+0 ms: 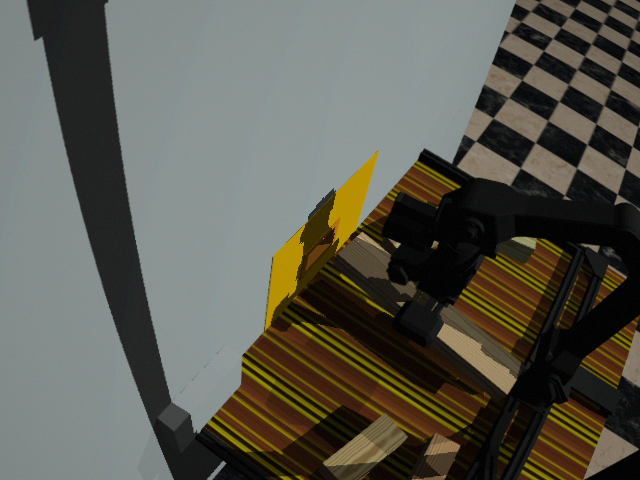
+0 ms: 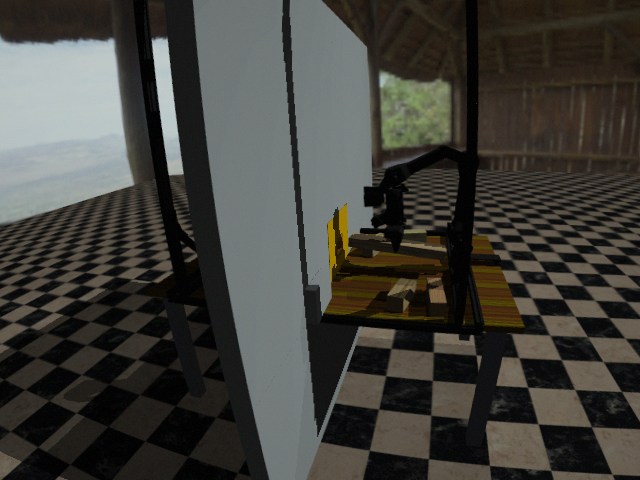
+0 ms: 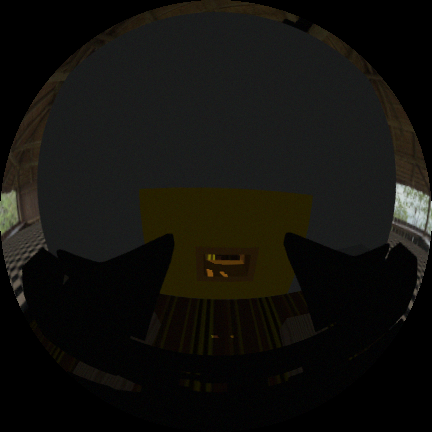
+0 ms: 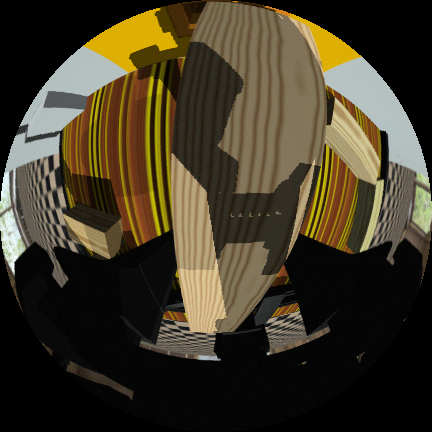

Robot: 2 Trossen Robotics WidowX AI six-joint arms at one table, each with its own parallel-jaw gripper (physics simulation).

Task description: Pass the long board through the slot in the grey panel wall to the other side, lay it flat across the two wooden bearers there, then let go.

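Frame: origin at the left arm's base, x up, y ahead, z left, level; millimetres.
Seen in the pictures: left gripper, fingertip midpoint: (image 3: 230,239); right gripper, fingertip midpoint: (image 2: 396,248) (image 4: 230,232); right arm's base at its link origin: (image 1: 535,392).
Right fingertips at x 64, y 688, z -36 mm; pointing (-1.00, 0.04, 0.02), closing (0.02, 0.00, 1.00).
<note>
A point is followed by its place in that frame.
The long wooden board (image 1: 475,354) @(x 84, y 781, z -58 mm) (image 2: 419,249) @(x 80, y 768, z -76 mm) (image 4: 257,120) @(x 95, y 623, z -32 mm) hangs just above the striped table (image 1: 328,367) @(x -19, y 600, z -159 mm), level, with its far end pointing at the slot. My right gripper (image 1: 423,316) @(x 64, y 688, z -36 mm) (image 2: 395,245) @(x 64, y 688, z -36 mm) (image 4: 230,232) @(x 64, y 688, z -36 mm) is shut on the board across its width, near its middle. The slot (image 1: 321,249) @(x 44, y 480, z -20 mm) (image 3: 226,264) sits in a yellow plate (image 1: 351,195) @(x 133, y 483, z 37 mm) (image 2: 330,238) @(x 132, y 484, z -149 mm) (image 3: 225,217) @(x 147, y 431, z -30 mm) low on the grey panel wall (image 1: 247,119) @(x 468, y 483, z -245 mm) (image 2: 247,190) @(x 397, y 482, z -654 mm) (image 3: 217,100) @(x 323, y 432, z -15 mm). The board's end is close to the plate; I cannot tell whether it has entered the slot. My left gripper (image 3: 230,239) @(x 157, y 334, z -28 mm) is open and empty on the other side, facing the slot.
Loose wooden blocks (image 1: 366,448) @(x 28, y 724, z -256 mm) (image 1: 437,457) @(x 25, y 819, z -207 mm) (image 2: 399,295) @(x 28, y 722, z -307 mm) (image 4: 95,235) @(x 28, y 722, z -217 mm) lie near the table's front edge, another (image 1: 518,248) @(x 13, y 762, z 254 mm) lies behind my right arm. Black frame posts (image 1: 532,381) (image 2: 468,190) stand at the table's side. Pale pieces (image 3: 296,328) @(x 19, y 320, z -133 mm) show dimly below my left gripper.
</note>
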